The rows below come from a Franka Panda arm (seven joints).
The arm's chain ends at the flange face. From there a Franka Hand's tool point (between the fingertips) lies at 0.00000 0.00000 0.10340 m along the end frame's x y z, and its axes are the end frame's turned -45 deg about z.
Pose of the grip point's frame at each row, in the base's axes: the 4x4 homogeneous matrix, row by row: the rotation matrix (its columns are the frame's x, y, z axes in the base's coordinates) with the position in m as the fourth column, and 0 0 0 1 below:
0.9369, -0.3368, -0.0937, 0.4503; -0.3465, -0.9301, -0.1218, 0.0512; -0.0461, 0.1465, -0.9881, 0.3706; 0, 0, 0, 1
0.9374, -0.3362, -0.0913, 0.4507; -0.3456, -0.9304, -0.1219, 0.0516; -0.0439, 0.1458, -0.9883, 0.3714; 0, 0, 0, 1
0.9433, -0.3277, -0.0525, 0.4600; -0.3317, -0.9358, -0.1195, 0.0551; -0.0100, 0.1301, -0.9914, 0.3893; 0, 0, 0, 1
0.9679, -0.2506, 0.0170, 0.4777; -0.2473, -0.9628, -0.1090, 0.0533; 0.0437, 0.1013, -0.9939, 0.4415; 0, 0, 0, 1
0.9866, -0.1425, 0.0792, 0.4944; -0.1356, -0.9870, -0.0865, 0.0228; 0.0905, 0.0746, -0.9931, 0.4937; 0, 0, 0, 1
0.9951, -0.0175, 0.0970, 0.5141; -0.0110, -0.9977, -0.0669, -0.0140; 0.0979, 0.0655, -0.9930, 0.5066; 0, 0, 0, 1
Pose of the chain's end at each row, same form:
0.4243, -0.9006, -0.0937, 0.4600; -0.9027, -0.4127, -0.1218, 0.0638; 0.0710, 0.1362, -0.9881, 0.4728; 0, 0, 0, 1
0.4251, -0.9006, -0.0913, 0.4601; -0.9023, -0.4135, -0.1219, 0.0642; 0.0721, 0.1341, -0.9883, 0.4736; 0, 0, 0, 1
0.4353, -0.8987, -0.0525, 0.4654; -0.8963, -0.4272, -0.1195, 0.0675; 0.0849, 0.0991, -0.9914, 0.4918; 0, 0, 0, 1
0.5072, -0.8616, 0.0170, 0.4759; -0.8557, -0.5059, -0.1090, 0.0646; 0.1025, 0.0407, -0.9939, 0.5443; 0, 0, 0, 1
0.5969, -0.7984, 0.0792, 0.4862; -0.7938, -0.6020, -0.0865, 0.0317; 0.1167, -0.0112, -0.9931, 0.5964; 0, 0, 0, 1
0.6913, -0.7160, 0.0970, 0.5041; -0.7133, -0.6977, -0.0669, -0.0071; 0.1155, -0.0229, -0.9930, 0.6093; 0, 0, 0, 1

